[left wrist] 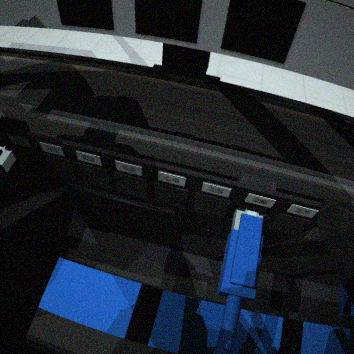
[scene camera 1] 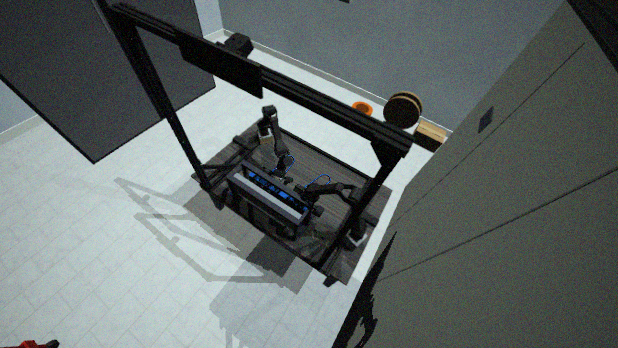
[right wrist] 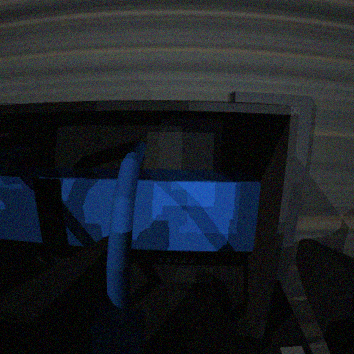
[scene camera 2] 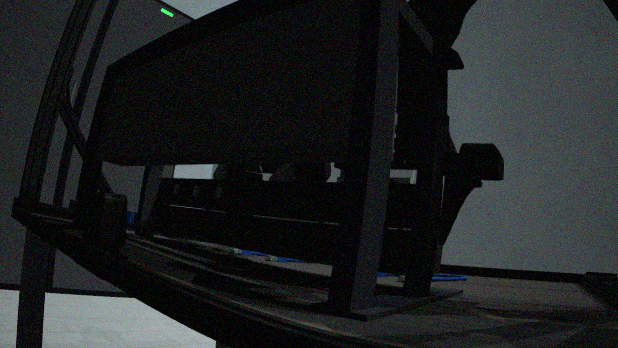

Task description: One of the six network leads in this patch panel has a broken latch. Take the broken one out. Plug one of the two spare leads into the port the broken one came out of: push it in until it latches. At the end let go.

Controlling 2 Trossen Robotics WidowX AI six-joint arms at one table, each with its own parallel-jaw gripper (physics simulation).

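Pixels of known places: left gripper, fingertip midpoint: point(left wrist: 200, 206) point(scene camera 1: 273, 188) point(scene camera 2: 240, 180); right gripper, fingertip midpoint: point(right wrist: 209, 250); left arm's base, link origin: point(scene camera 1: 264, 132); right arm's base, link origin: point(scene camera 1: 356, 234).
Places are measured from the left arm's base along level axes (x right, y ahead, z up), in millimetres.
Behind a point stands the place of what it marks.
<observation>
The patch panel point(scene camera 1: 267, 197) point(left wrist: 211, 154) point(right wrist: 211, 105) stands at the table's front edge, its plugged leads showing blue from above. In the left wrist view a blue lead plug point(left wrist: 246, 253) @[x 90, y 500, z 25 mm] sits in a port below the row of number labels, its cable running down. In the right wrist view a blue lead cable point(right wrist: 121, 225) @[x -80, y 669, z 11 mm] rises from the dark bottom edge into the panel's right end. My left gripper point(scene camera 1: 286, 179) is open behind the panel's middle. My right gripper point(scene camera 1: 298, 189) is open at the panel's right end. Two blue spare leads point(scene camera 1: 318, 177) @[x -260, y 472, z -65 mm] point(scene camera 1: 291, 161) lie on the table behind.
A black gantry frame point(scene camera 1: 328, 103) @[x 65, y 903, z 971 mm] spans over the table, with posts point(scene camera 1: 180, 134) @[x 469, y 336, z 450 mm] point(scene camera 1: 373, 186) @[x -12, y 1037, z 832 mm] at both sides. In scene camera 2 almost everything is dark; blue leads point(scene camera 2: 256, 253) @[x 2, y 301, z -65 mm] point(scene camera 2: 446, 276) @[x -325, y 471, z -68 mm] lie on the wooden table top point(scene camera 2: 307, 269) @[x -38, y 496, z -69 mm].
</observation>
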